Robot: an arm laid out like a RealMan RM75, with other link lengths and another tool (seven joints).
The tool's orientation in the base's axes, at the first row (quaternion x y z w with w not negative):
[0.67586 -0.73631 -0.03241 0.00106]
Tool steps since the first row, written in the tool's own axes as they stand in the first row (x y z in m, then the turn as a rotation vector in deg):
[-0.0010 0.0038 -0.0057 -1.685 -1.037 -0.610]
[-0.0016 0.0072 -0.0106 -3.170 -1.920 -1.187]
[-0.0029 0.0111 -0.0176 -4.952 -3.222 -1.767]
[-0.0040 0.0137 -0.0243 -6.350 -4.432 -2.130]
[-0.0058 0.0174 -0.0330 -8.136 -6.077 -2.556]
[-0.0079 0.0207 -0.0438 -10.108 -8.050 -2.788]
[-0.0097 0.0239 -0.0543 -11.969 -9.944 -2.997]
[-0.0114 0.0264 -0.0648 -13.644 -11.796 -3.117]
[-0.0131 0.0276 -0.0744 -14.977 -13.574 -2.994]
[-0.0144 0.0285 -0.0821 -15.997 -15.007 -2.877]
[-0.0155 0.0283 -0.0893 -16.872 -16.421 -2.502]
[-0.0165 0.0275 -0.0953 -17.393 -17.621 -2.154]
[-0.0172 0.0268 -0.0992 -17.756 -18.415 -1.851]
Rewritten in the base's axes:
[-0.0034 0.0011 0.0059 1.205 1.562 0.629]
[-0.0065 0.0017 0.0110 2.239 2.938 1.224]
[-0.0100 0.0030 0.0182 3.715 4.576 1.814]
[-0.0122 0.0040 0.0251 5.056 5.848 2.176]
[-0.0153 0.0057 0.0340 6.867 7.468 2.596]
[-0.0179 0.0076 0.0451 9.012 9.253 2.813]
[-0.0205 0.0092 0.0558 11.067 10.936 3.008]
[-0.0223 0.0106 0.0664 13.060 12.442 3.107]
[-0.0230 0.0119 0.0762 14.939 13.624 2.953]
[-0.0234 0.0129 0.0839 16.448 14.524 2.809]
[-0.0228 0.0137 0.0912 17.914 15.293 2.402]
[-0.0216 0.0143 0.0971 19.138 15.727 2.018]
[-0.0207 0.0148 0.1010 19.945 16.035 1.692]

